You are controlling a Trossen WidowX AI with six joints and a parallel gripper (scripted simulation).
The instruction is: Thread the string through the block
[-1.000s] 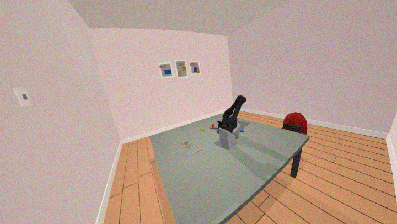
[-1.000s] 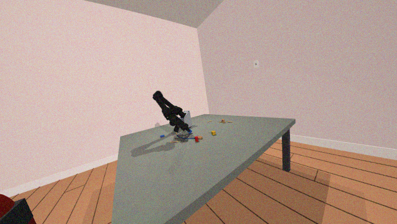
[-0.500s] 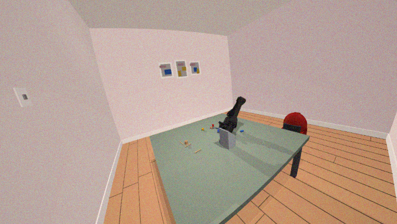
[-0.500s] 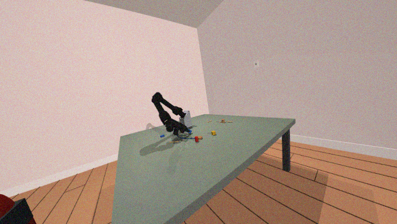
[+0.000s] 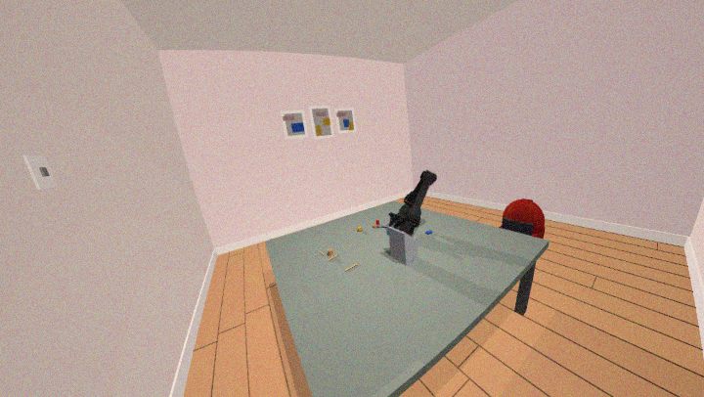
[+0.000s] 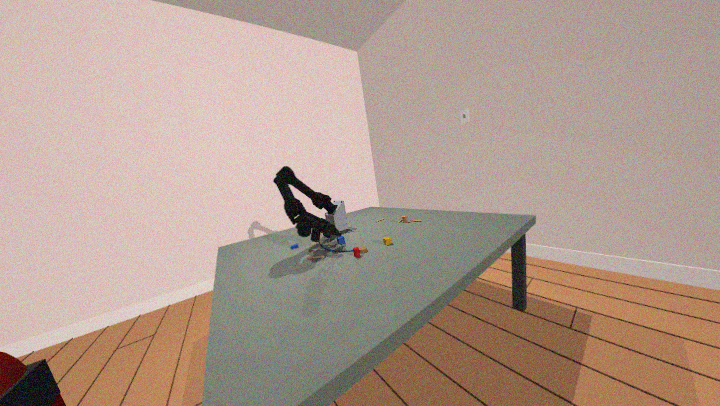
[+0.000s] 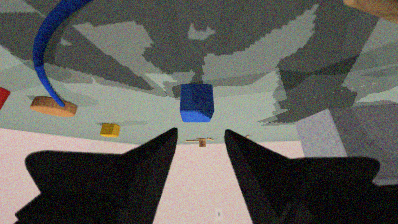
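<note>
My gripper tip is now 100 mm past the thin wooden stick, 60 mm to the left of it and 40 mm above it. From my gripper tip the other things lie so: red piece: 210 mm ahead, 60 mm to the right, 30 mm below; then thin stick: 50 mm ahead, 180 mm to the right, 40 mm below; then round wooden button: 190 mm ahead, 20 mm to the right, 40 mm below.
</note>
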